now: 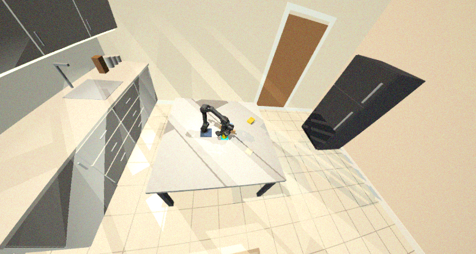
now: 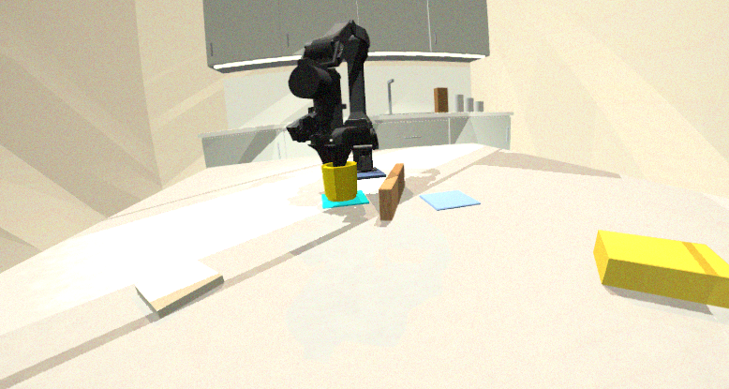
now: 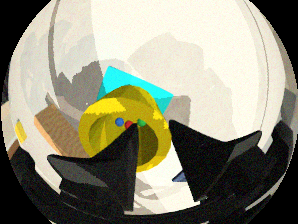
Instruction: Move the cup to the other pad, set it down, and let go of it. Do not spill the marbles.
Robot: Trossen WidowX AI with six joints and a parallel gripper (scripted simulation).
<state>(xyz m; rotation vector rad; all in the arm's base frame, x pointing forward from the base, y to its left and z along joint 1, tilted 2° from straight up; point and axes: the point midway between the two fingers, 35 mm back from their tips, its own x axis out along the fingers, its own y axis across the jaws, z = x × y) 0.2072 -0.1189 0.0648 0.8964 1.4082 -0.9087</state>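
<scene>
My gripper tip is now 2 cm short of the yellow cup, 1 cm to the right of it and 1 cm above it. From my gripper tip the other things lie so: wooden block 8 cm ahead, 10 cm to the left, 3 cm below; white flat block 27 cm ahead, 23 cm to the right, 4 cm below; turquoise pad 3 cm ahead, 1 cm to the left, 5 cm below.
</scene>
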